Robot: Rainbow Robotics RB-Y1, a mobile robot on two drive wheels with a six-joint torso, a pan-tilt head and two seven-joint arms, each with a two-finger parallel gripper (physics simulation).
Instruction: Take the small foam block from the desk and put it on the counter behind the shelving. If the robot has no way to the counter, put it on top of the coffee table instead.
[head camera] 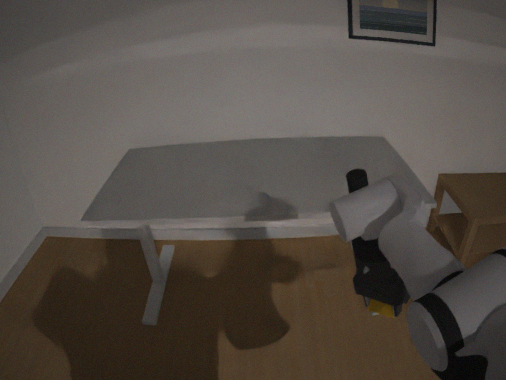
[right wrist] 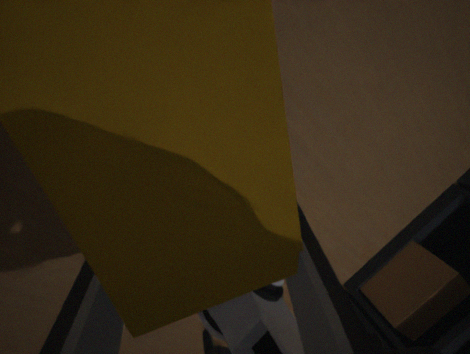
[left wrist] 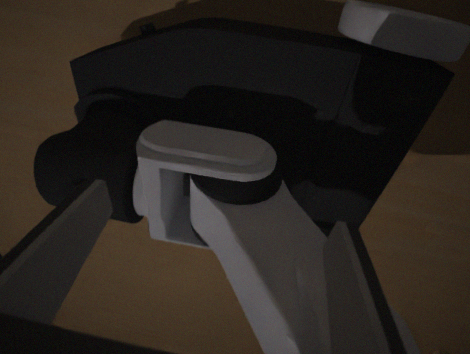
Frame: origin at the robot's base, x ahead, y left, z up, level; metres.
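Where they show: left gripper, between the fingertips: [left wrist: 217, 215]; right gripper, between the fingertips: [head camera: 383, 308] [right wrist: 206, 225].
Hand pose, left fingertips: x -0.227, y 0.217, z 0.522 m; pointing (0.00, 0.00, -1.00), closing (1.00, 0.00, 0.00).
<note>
Each offset is from my left fingertips to the top centre of the thing. Level surfaces: height alone.
The yellow foam block @(0.535 m ahead, 0.491 m right, 0.434 m up) [head camera: 381, 308] [right wrist: 165, 125] is between the fingers of my right gripper [head camera: 384, 306] [right wrist: 206, 225], which is shut on it. In the head camera view the block hangs over the wooden floor, in front of the near edge of the pale grey desk @(0.198 m up) [head camera: 200, 185]. In the right wrist view it covers much of the picture, with a shadow across it. My left gripper [left wrist: 217, 215] is open, its fingers wide apart above my own base. The counter and the shelving do not show in the head camera view.
A low wooden furniture piece [head camera: 480, 192] stands at the right, beside the desk. A white desk leg [head camera: 159, 285] reaches the floor at the left. A framed picture [head camera: 392, 37] hangs on the back wall. A brown block @(1.332 m back, 0.371 m right, 0.175 m down) [right wrist: 410, 285] lies in a dark frame at the lower right.
</note>
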